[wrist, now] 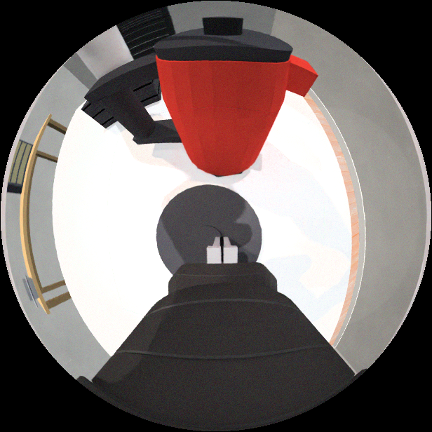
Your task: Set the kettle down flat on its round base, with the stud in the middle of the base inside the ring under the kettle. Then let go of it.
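The red kettle (225,110) stands upright at the top of the wrist view, with a dark lid, a red spout at its right and a black handle (131,112) at its left. The dark round base (182,210) lies nearer, below the kettle in the view. The kettle is off the base, and its underside and ring are hidden. My gripper (221,245) is over the base with its two pale fingers together. Nothing shows between them. A faint curved edge of the stud (209,234) shows just left of the fingertips; the rest is hard to make out.
The white table top (100,200) has an orange-brown edge (354,235) at the right. A wooden frame (25,200) stands beyond the table at the left. Black slatted objects show behind the kettle's handle and at the top left.
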